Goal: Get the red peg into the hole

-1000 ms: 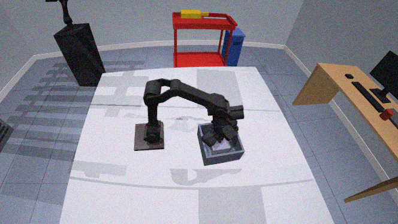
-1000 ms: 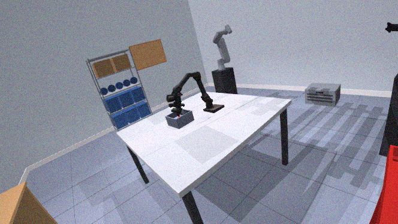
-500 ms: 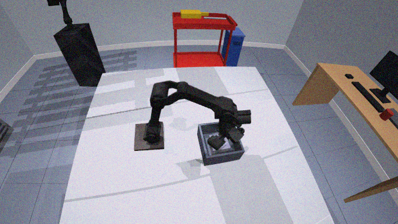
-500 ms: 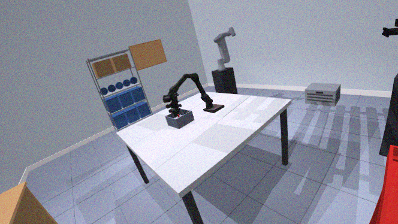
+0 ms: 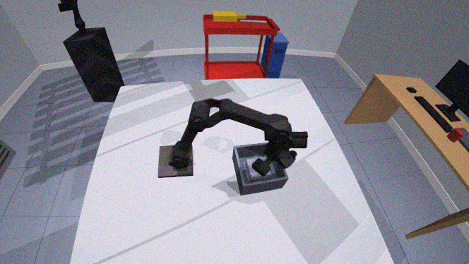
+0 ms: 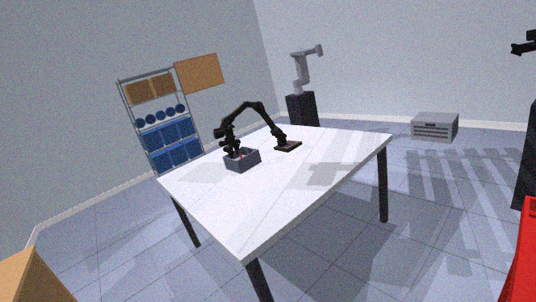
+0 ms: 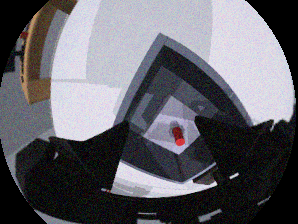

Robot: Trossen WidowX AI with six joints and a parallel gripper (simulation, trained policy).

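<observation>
Right now my gripper tip is 40 mm past the red peg and 40 mm above it. From my gripper tip the other things lie so: grey box: 60 mm below, 40 mm behind; pale plate: 40 mm below, 40 mm behind.
</observation>
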